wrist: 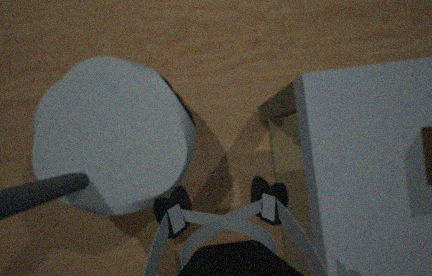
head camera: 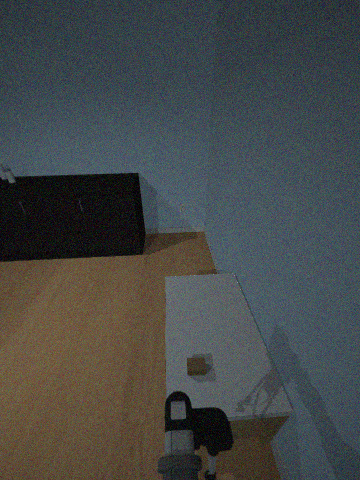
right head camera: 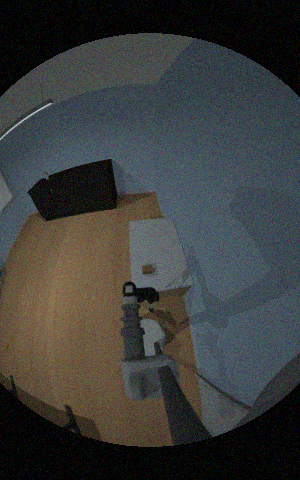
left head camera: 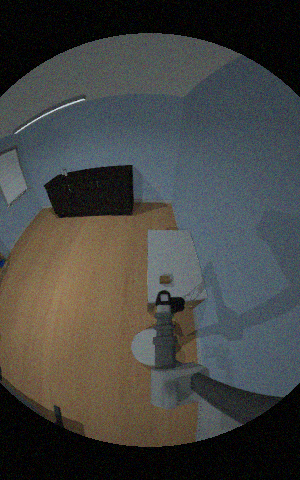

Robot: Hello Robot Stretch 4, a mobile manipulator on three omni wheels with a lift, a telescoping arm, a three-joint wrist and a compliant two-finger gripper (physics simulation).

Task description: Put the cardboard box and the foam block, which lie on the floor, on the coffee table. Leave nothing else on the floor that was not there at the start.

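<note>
A small tan-brown block (head camera: 196, 366) (left head camera: 165, 279) (right head camera: 149, 269) (wrist: 428, 155), which looks like the cardboard box, lies on the white coffee table (head camera: 200, 310) (left head camera: 167, 245) (right head camera: 150, 235) (wrist: 360, 110). At the wrist view's right edge the block is cut off. My gripper (wrist: 220, 196) points down just off the table's near end, over the gap between table and base. Its fingers stand apart with nothing held between them. A pale tan patch (wrist: 262, 145) shows on the floor beside the table's end; whether it is the foam block or light, I cannot tell.
My white round base (left head camera: 145, 346) (right head camera: 152, 334) (wrist: 110, 130) stands close to the table's near end. A black cabinet (head camera: 70, 217) (left head camera: 95, 192) (right head camera: 80, 190) stands against the far wall. The right wall runs along the table's long side. Brown furniture with dark legs shows at the lower left.
</note>
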